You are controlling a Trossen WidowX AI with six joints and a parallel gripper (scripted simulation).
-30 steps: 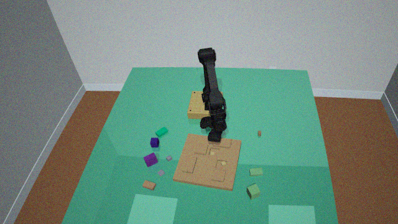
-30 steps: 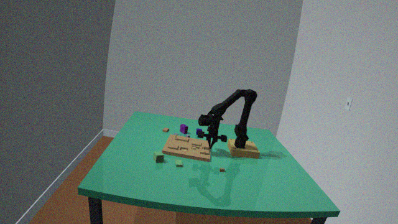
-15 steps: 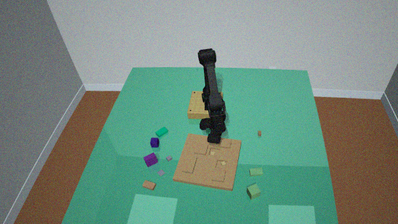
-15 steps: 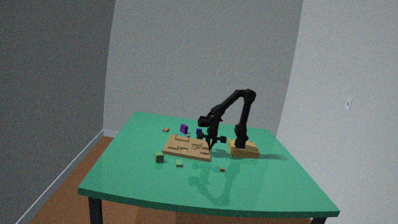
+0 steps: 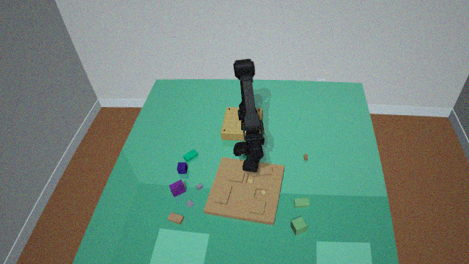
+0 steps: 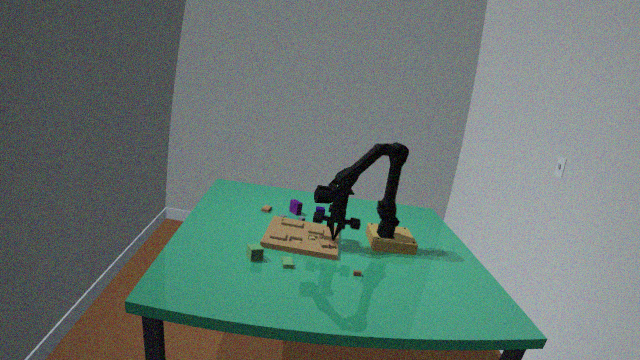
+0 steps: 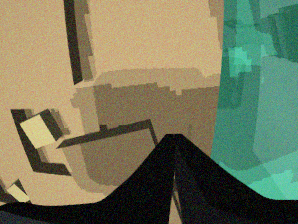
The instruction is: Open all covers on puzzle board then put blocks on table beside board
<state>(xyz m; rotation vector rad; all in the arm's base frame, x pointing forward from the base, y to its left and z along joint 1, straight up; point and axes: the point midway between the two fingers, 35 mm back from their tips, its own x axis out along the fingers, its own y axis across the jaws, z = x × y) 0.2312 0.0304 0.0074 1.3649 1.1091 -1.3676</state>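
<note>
Now: gripper tip 120 mm short of the tan puzzle board and 40 mm to the left of it. From my gripper tip the other things lie so: teal block 310 mm to the right, 80 mm behind, 20 mm below; orange block 330 mm to the right, 260 mm ahead, 20 mm below; purple cube 340 mm to the right.
</note>
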